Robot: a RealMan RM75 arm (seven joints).
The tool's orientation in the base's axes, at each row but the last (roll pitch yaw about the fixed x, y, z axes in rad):
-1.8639, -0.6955, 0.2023
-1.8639, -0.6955, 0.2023
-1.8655, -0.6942, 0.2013
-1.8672, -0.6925, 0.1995
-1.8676, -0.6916, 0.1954
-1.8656, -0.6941, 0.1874
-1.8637, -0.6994, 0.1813
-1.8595, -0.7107, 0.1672
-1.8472, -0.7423, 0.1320
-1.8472, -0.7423, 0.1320
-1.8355, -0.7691, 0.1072
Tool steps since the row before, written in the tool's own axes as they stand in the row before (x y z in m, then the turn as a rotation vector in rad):
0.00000, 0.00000, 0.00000, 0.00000, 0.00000, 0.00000
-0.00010, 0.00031, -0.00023, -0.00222, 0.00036, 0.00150
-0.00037, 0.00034, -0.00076, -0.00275, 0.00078, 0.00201
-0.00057, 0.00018, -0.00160, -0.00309, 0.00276, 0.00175
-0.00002, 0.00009, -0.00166, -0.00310, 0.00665, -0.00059
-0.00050, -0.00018, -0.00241, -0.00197, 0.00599, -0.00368
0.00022, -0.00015, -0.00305, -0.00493, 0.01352, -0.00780
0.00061, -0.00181, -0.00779, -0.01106, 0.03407, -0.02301
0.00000, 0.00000, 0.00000, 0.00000, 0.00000, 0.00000
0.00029, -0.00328, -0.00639, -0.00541, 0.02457, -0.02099
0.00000, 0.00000, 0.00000, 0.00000, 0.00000, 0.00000
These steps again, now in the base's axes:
0.00000, 0.00000, 0.00000, 0.00000, 0.00000, 0.00000
0.00013, -0.00029, -0.00024, -0.00145, 0.00106, -0.00202
-0.00005, -0.00085, -0.00032, -0.00158, 0.00141, -0.00278
-0.00030, -0.00168, -0.00014, -0.00053, 0.00078, -0.00440
0.00005, -0.00164, 0.00029, 0.00202, -0.00216, -0.00674
-0.00051, -0.00239, 0.00035, 0.00242, -0.00490, -0.00484
0.00004, -0.00292, 0.00093, 0.00511, -0.01062, -0.01136
-0.00093, -0.00721, 0.00339, 0.01381, -0.02988, -0.02700
0.00000, 0.00000, 0.00000, 0.00000, 0.00000, 0.00000
-0.00238, -0.00561, 0.00381, 0.01159, -0.02560, -0.01685
0.00000, 0.00000, 0.00000, 0.00000, 0.00000, 0.00000

